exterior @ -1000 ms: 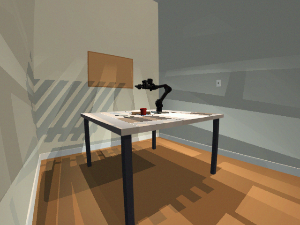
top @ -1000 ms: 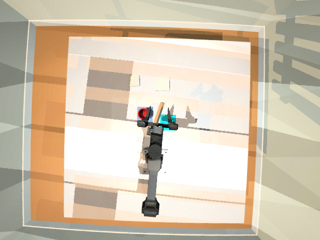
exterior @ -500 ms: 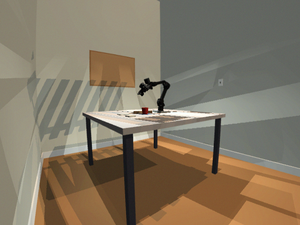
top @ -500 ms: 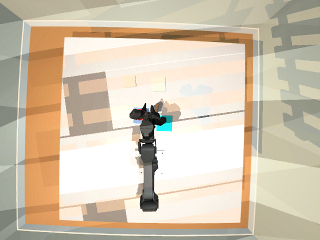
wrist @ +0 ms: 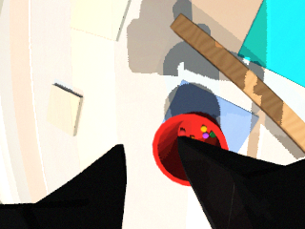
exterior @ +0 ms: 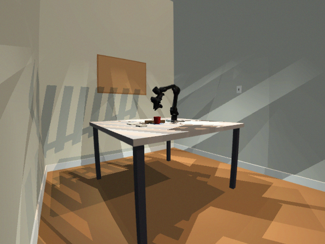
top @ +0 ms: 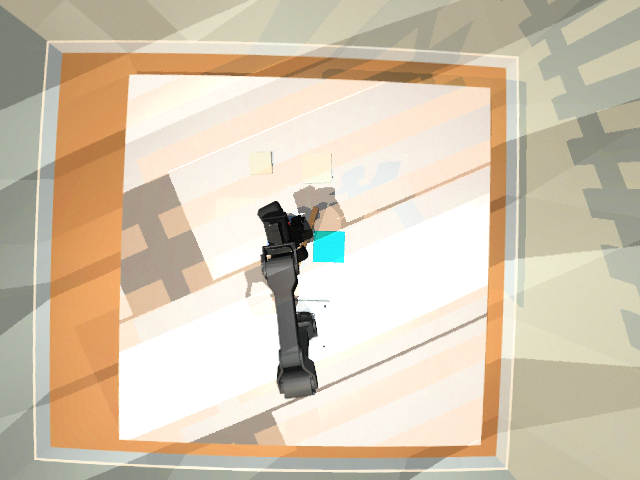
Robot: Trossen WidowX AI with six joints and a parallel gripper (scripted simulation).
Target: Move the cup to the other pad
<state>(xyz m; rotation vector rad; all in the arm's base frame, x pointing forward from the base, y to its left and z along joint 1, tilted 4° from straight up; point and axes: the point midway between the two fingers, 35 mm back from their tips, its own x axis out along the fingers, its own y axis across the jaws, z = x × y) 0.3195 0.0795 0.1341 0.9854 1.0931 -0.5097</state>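
The cup is 110 mm below my gripper tip, 20 mm to the left of it and 20 mm behind it. Also, from my gripper tip: wooden bar: 140 mm below, 60 mm to the right, 40 mm behind; cyan pad: 150 mm to the right, 150 mm below, 60 mm behind; blue pad: 150 mm below, 20 mm to the left, 20 mm behind.
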